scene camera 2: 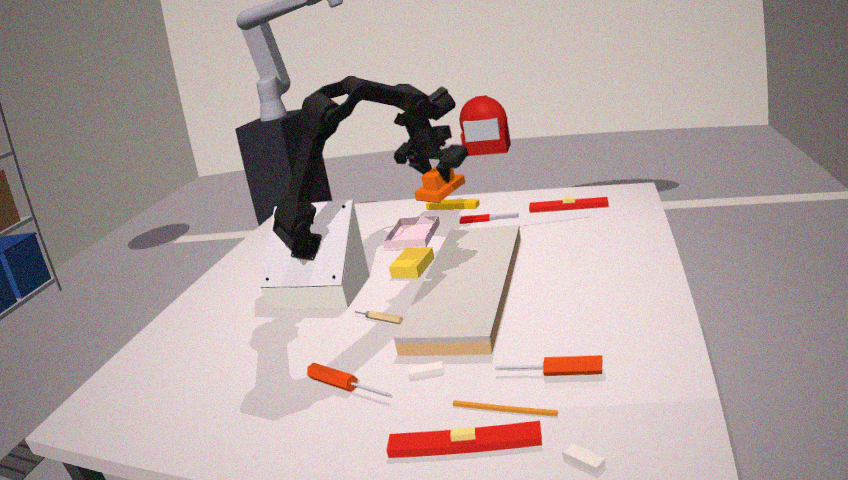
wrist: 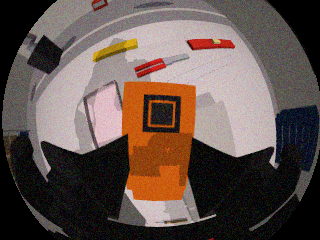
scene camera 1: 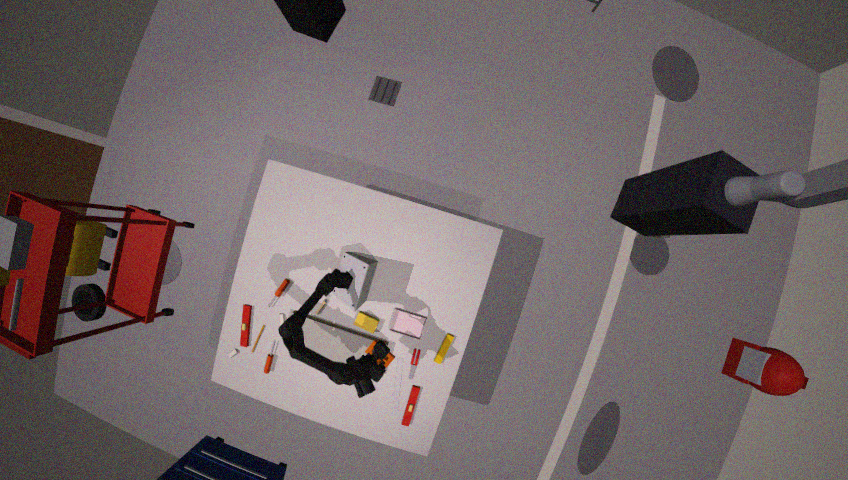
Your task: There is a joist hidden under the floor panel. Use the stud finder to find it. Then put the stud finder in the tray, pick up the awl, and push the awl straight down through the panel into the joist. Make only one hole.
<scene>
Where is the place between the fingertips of my gripper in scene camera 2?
441, 181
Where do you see a yellow block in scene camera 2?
412, 262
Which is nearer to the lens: the orange stud finder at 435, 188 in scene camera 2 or the red level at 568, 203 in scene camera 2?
The orange stud finder.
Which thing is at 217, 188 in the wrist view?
My gripper.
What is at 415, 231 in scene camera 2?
A pink tray.
</scene>
